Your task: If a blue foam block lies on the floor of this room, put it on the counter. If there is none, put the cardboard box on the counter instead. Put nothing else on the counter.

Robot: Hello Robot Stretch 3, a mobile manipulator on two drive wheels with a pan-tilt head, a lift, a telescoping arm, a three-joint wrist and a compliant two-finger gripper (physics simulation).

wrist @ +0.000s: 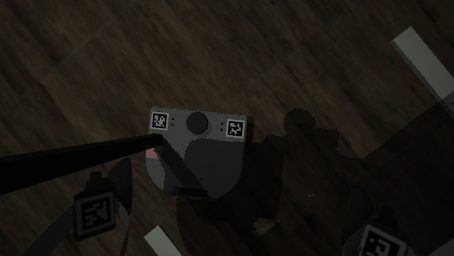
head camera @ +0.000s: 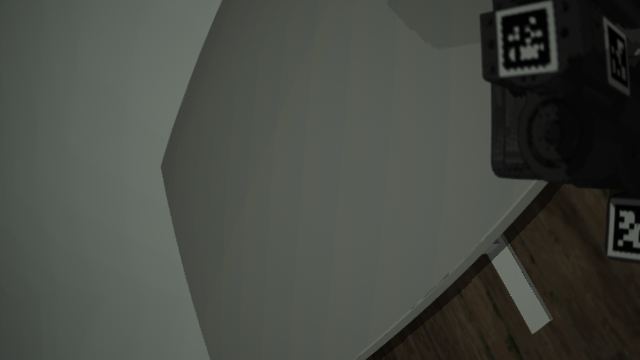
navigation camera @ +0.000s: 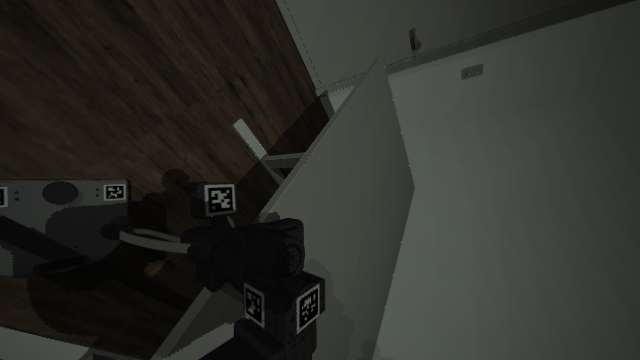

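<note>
My gripper (navigation camera: 113, 230) (wrist: 236, 190) is open, with its two dark fingertips wide apart and nothing visible between them. It hangs above the floor near the robot's own base, which shows beyond the fingers in the wrist view. A large pale grey flat top (head camera: 310, 175) (navigation camera: 360, 190) with a thin edge stands beside the arm, against a wall. I cannot tell whether it is the counter. No blue foam block and no cardboard box show in these views. The picture is dark, and shadow hides part of the floor.
The robot's base (navigation camera: 95, 200) (wrist: 215, 165) stands on the dark wood floor (head camera: 460, 320) (navigation camera: 125, 90) (wrist: 300, 60). A white bar (head camera: 522, 290) (navigation camera: 250, 139) (wrist: 425, 60) lies low beside the grey top. A pale wall (head camera: 90, 175) (navigation camera: 500, 200) is behind it. A dark handle (navigation camera: 413, 40) shows at the upper right.
</note>
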